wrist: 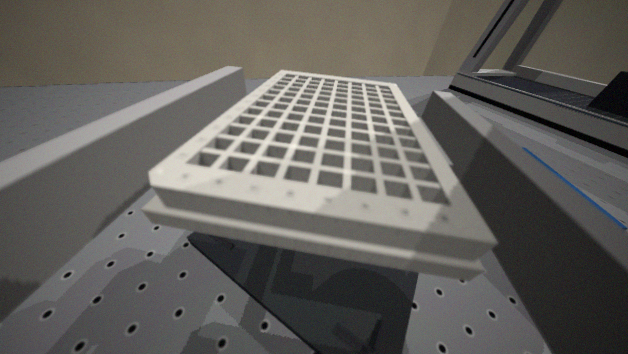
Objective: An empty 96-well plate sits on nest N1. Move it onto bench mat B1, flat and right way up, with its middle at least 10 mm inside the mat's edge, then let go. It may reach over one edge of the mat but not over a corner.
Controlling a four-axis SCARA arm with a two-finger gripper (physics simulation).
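Frame: origin at the arm's base, x ahead, y left, z up, level; centimetres.
Seen in the pictures: gripper, fingertip midpoint: [332, 97].
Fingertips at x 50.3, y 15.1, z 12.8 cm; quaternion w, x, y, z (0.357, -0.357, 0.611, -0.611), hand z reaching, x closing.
Note:
Pixels of each thing's top centre, then the offset from my fingertips to it. "pt": a spot on its surface instead. Level surfaces: height alone.
- white 96-well plate, top centre: [330, 108] dx -2.1, dy +1.2, dz +0.3 cm
- flat dark sheet, top centre: [314, 232] dx -2.1, dy +1.1, dz -10.0 cm
- grey bench top, surface height: dz -11.5 cm
- black block, surface spot: [617, 97] pt dx +3.5, dy -66.6, dz -3.8 cm
- thin blue line, surface spot: [575, 188] pt dx -6.5, dy -35.2, dz -11.3 cm
The white 96-well plate [320, 145] is in the middle of the wrist view, right way up, its wells open to the top. My gripper [332, 97] is shut on it, one long grey finger along each side. The plate is held above the bench. A flat dark sheet [345, 300], which looks like the mat, lies under and in front of the plate's near end; its left edge runs slantwise. No label shows on it, and the plate hides its far part. Nest N1 does not show in this view.
The grey bench top [165, 305] has rows of dark holes. At the right, beyond the finger, stands a low framed device [540, 106] with slanting posts and a black block [617, 97] on it. A thin blue line [575, 188] runs at the right. A beige wall [200, 35] is behind.

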